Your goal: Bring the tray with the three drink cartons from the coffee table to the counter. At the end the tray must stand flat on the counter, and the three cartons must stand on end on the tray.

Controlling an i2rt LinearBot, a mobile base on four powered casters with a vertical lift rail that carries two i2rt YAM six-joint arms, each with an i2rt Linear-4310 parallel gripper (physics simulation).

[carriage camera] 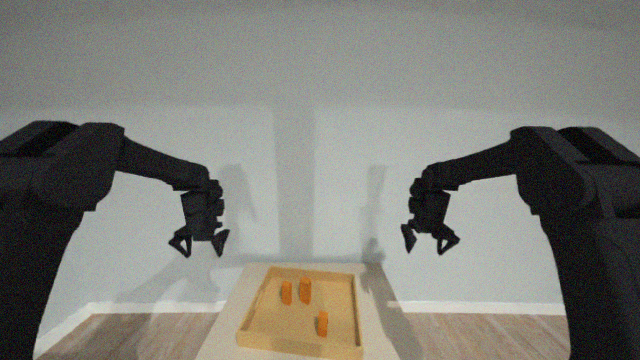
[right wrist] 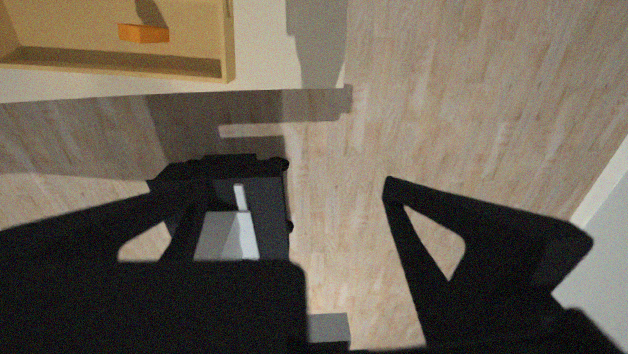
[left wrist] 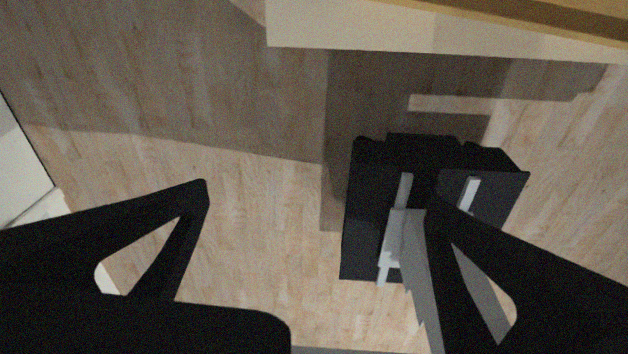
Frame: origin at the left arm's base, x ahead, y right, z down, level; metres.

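Where they show: left gripper, between the fingertips: (carriage camera: 204,256) (left wrist: 315,200); right gripper, between the fingertips: (carriage camera: 423,253) (right wrist: 297,187).
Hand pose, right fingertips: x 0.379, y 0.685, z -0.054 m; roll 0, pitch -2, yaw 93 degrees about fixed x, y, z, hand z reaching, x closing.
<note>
Things, the pixels of their top centre, and the offset from my right fingertips. "spot": a spot on its surface instead. Level surfaces: height alone.
- tan tray, centre of its top: (carriage camera: 306,297) dx +0.195, dy -0.382, dz +0.416 m
- pale coffee table, height of its surface: dz +0.491 m
- second carton, a spot on its surface: (carriage camera: 305,290) spot: dx +0.220, dy -0.387, dz +0.400 m
- wooden floor, height of its surface: dz +0.941 m
The tan tray (carriage camera: 300,346) (left wrist: 560,17) (right wrist: 228,50) lies flat on the pale coffee table (carriage camera: 226,322) (left wrist: 350,30) (right wrist: 270,45). Three orange cartons stand on end inside it: one carton (carriage camera: 286,293) at the back left, a second carton (carriage camera: 305,290) beside it, and a third carton (carriage camera: 322,324) (right wrist: 142,33) nearer the front right. My left gripper (carriage camera: 204,256) (left wrist: 315,200) is open and empty, in the air left of the tray. My right gripper (carriage camera: 425,252) (right wrist: 297,187) is open and empty, in the air right of it. The counter does not show.
A pale wall (carriage camera: 345,200) rises behind the table's far edge. My dark mobile base (left wrist: 362,215) (right wrist: 270,215) is on the wooden floor (carriage camera: 470,335) (left wrist: 260,225) (right wrist: 425,100), near the table's front edge. Pale surfaces show at the outer edges of both wrist views.
</note>
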